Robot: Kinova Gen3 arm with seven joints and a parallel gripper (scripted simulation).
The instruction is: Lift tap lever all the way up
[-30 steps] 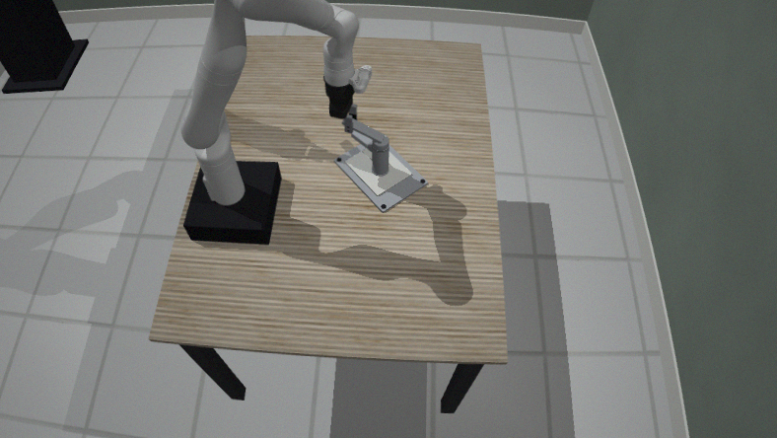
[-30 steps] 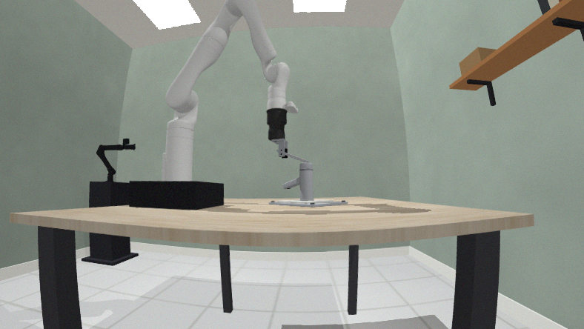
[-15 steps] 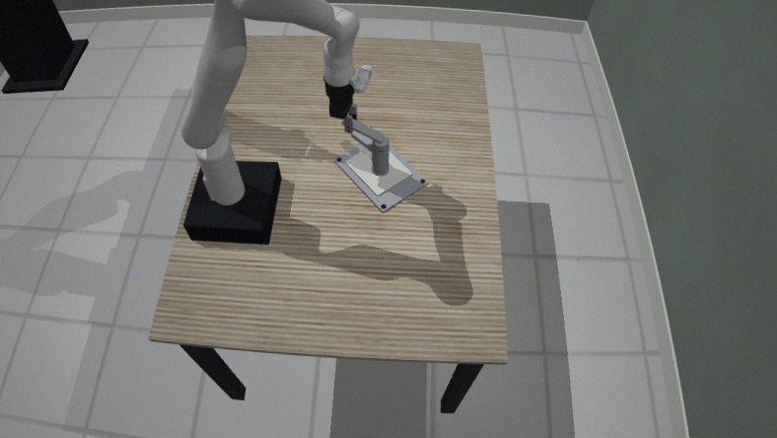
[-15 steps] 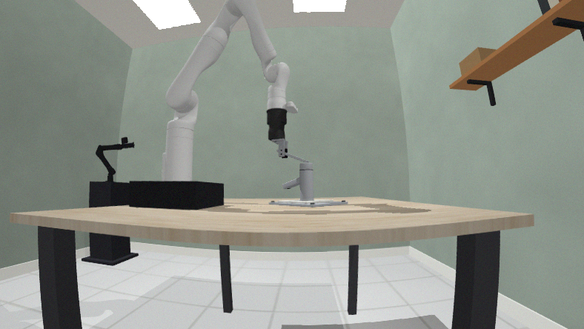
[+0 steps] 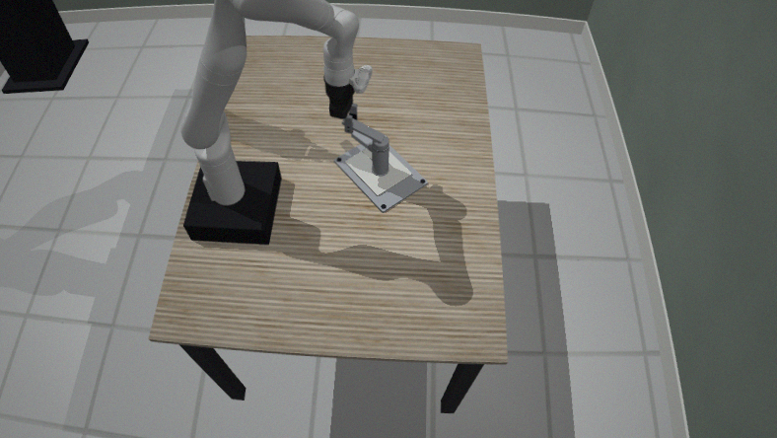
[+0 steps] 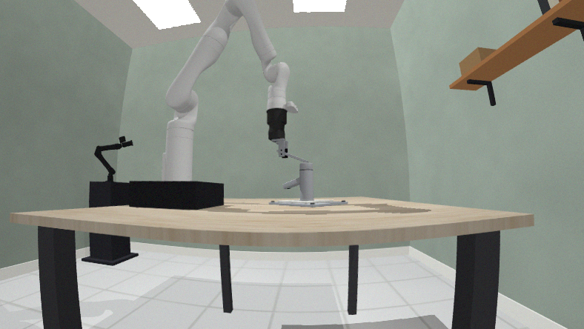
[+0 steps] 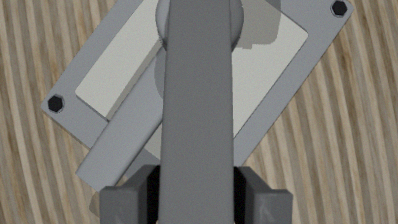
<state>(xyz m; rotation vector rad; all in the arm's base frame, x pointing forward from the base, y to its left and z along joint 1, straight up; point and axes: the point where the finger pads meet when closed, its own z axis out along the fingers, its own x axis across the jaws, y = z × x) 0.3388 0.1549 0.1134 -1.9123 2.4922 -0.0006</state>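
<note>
The lever is 3 cm ahead of my hand, 2 cm below it and 1 cm to the right of it. Also, from my hand: plate (18 cm below, 8 cm ahead, 2 cm to the right); grey tap (7 cm below, 6 cm ahead).
</note>
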